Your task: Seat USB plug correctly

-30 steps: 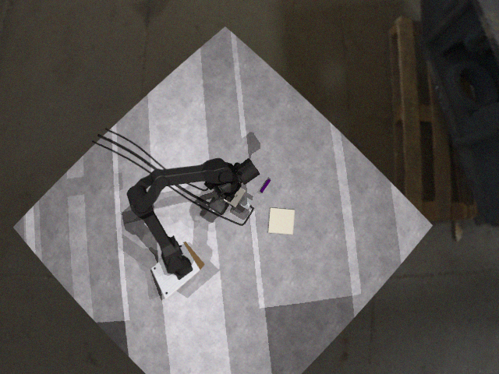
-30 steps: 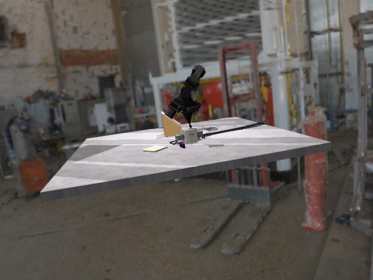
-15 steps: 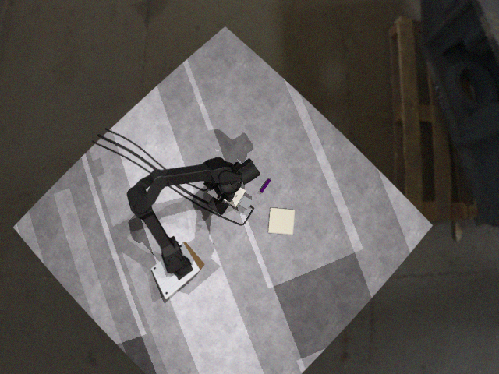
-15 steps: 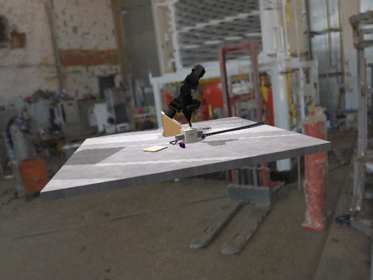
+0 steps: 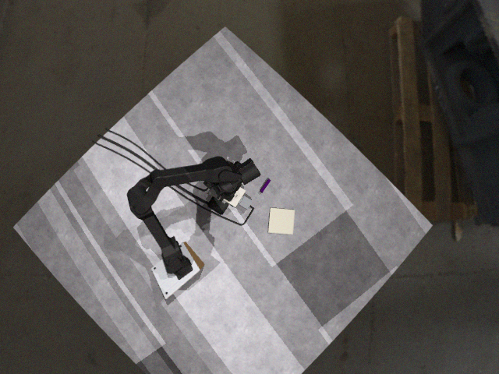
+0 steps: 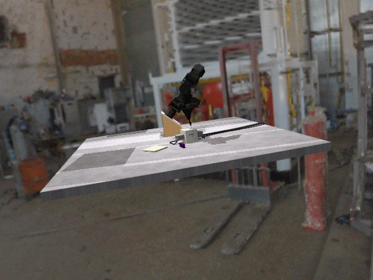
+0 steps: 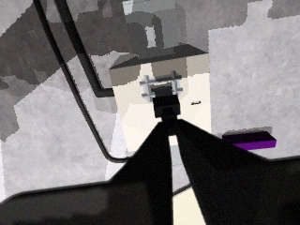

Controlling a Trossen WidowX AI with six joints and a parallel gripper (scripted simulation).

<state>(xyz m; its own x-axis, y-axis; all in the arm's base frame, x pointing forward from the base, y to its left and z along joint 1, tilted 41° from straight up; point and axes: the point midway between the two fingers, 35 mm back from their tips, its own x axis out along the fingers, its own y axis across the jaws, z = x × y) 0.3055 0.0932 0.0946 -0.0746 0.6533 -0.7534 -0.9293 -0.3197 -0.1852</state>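
My gripper tip is now 2 cm above the dark USB plug. From my gripper tip the other things lie so: small purple block 14 cm ahead, 6 cm to the right, 12 cm below; then cream flat pad 10 cm ahead, 21 cm to the right, 13 cm below.
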